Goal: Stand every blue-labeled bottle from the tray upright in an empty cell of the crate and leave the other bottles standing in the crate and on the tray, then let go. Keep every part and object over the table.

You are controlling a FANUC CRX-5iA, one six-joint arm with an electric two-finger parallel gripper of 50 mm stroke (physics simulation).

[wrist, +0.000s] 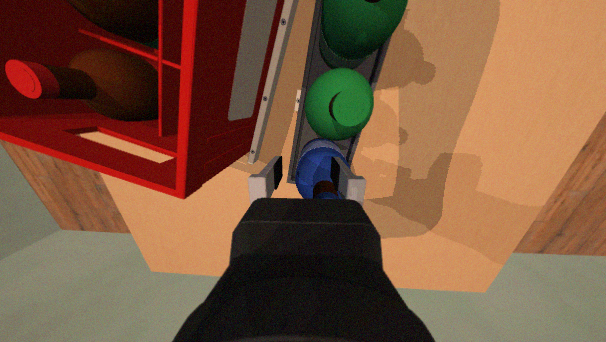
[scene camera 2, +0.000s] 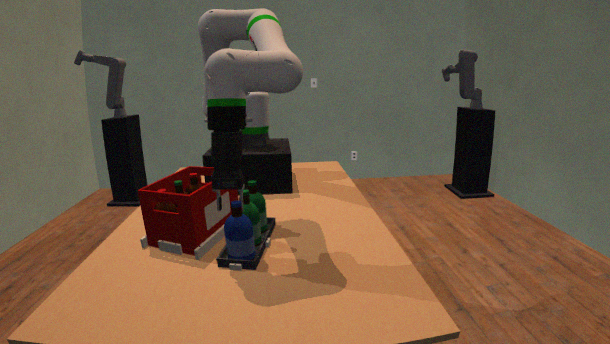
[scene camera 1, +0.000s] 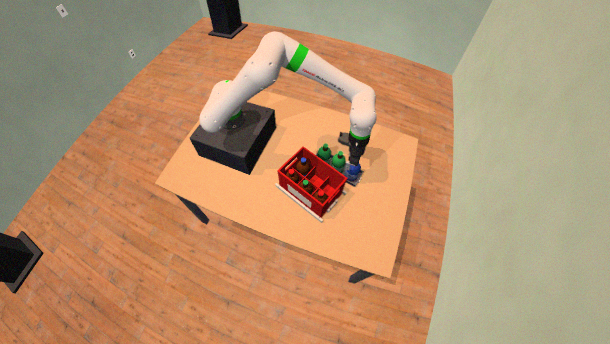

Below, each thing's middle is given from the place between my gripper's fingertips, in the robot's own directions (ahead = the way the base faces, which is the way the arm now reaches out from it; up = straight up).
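The blue-labeled bottle (scene camera 2: 238,228) is 30 mm ahead of my hand, 20 mm to the left of it and 50 mm below it.
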